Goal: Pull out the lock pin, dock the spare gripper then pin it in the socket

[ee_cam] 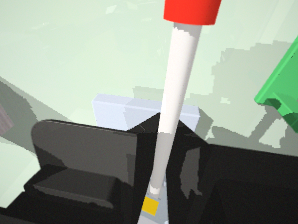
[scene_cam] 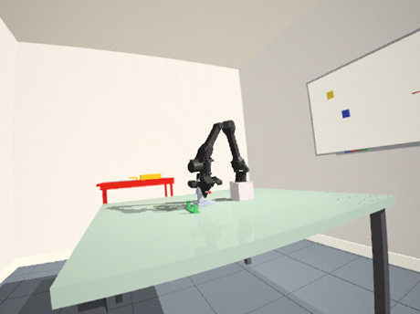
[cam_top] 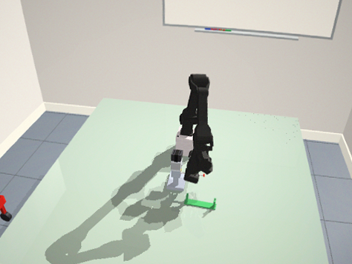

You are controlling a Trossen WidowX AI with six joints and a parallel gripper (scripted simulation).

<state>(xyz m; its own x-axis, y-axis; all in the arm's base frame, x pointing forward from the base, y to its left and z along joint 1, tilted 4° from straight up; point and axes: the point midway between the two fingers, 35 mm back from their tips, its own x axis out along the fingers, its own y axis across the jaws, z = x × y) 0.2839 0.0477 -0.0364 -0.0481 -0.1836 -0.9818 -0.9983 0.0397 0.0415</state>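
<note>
My gripper tip is now 50 mm to the left of the grey-blue mount and 10 mm past it. The rest, counted from my gripper tip: green rack: 110 mm ahead, 60 mm to the left, 20 mm below; spare gripper: 80 mm above, 60 mm to the right, 10 mm behind.
</note>
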